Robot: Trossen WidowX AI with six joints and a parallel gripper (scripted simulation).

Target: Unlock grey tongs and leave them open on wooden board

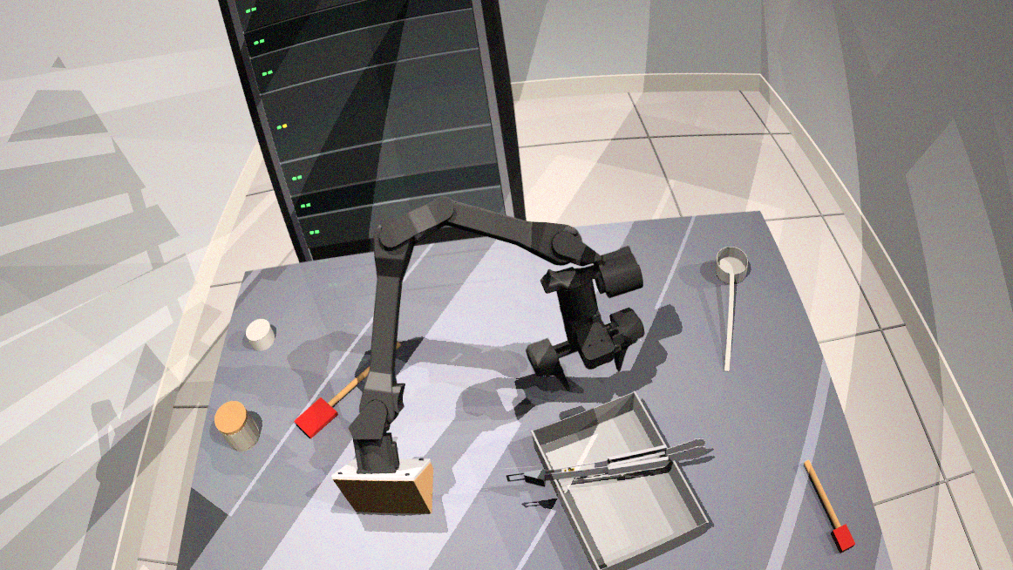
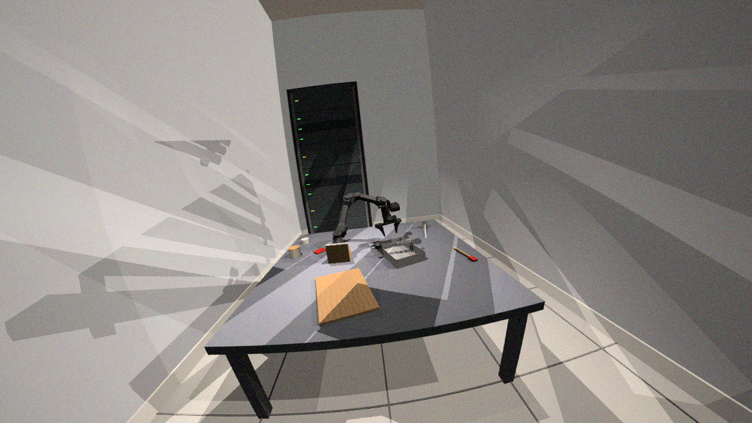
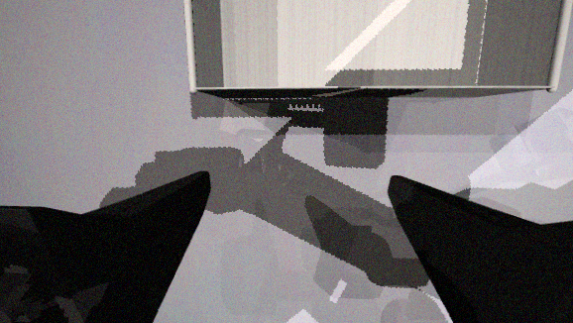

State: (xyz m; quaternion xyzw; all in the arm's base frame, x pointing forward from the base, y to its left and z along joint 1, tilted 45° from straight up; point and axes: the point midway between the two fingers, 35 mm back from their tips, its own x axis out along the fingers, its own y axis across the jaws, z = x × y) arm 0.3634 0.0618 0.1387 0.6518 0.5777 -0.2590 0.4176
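My gripper tip is 1 cm short of the roasting tin, 20 cm to the left of it and 4 cm above it. From my gripper tip the other things lie so: tan-topped can 69 cm behind, 2 cm to the left, 4 cm below; then wooden board 35 cm behind, 51 cm to the right, 6 cm below; then white cylinder 67 cm behind, 29 cm to the left, 5 cm below.
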